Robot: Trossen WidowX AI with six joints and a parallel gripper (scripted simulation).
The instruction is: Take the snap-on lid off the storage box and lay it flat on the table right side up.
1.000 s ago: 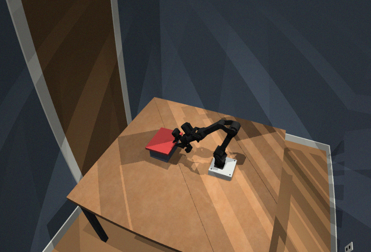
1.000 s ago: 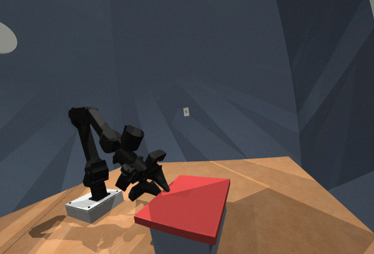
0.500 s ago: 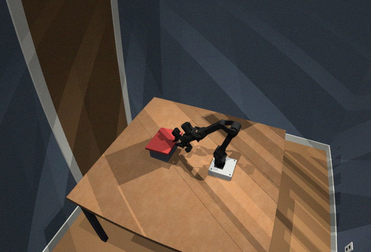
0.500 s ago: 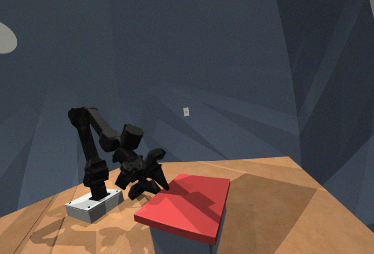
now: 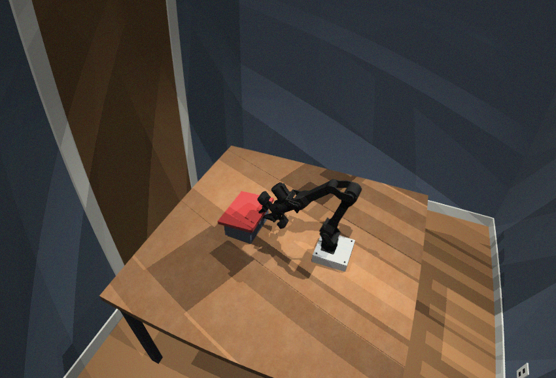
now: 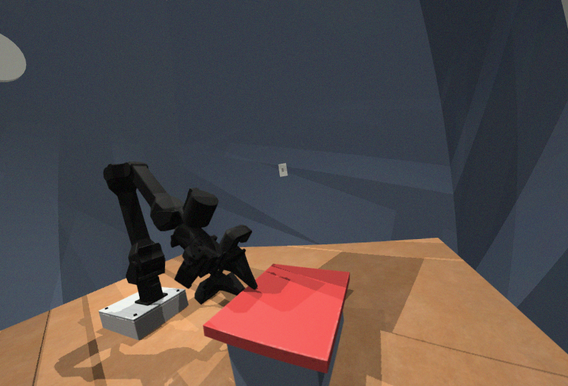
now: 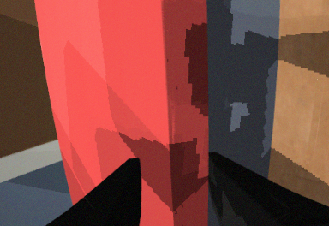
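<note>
The red lid is 80 mm ahead of my gripper tip. From my gripper tip the other things lie so: grey-blue storage box: 80 mm ahead, 60 mm below.
</note>
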